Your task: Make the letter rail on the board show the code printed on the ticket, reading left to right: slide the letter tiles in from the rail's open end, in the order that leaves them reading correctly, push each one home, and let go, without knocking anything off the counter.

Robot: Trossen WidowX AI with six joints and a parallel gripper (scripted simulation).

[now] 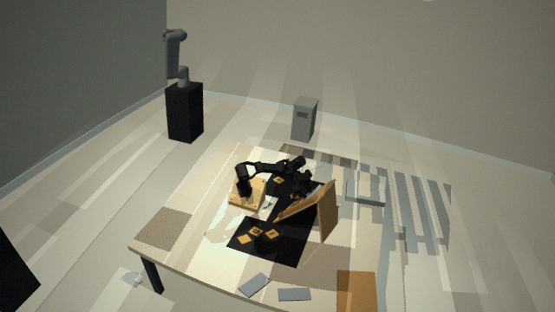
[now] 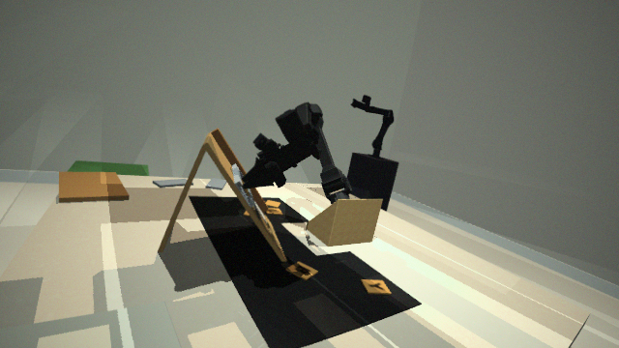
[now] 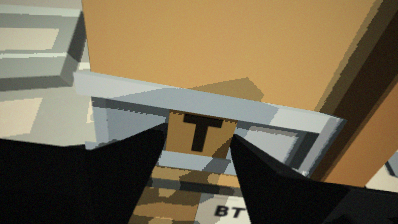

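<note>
Right now the white ticket is 8 cm below my gripper tip, 8 cm behind it and 4 cm to the right of it. Round my gripper tip: letter tile marked t (right at my gripper tip); black mat (17 cm below, 17 cm behind); pale grey box (36 cm to the left, 34 cm ahead, 15 cm below).
</note>
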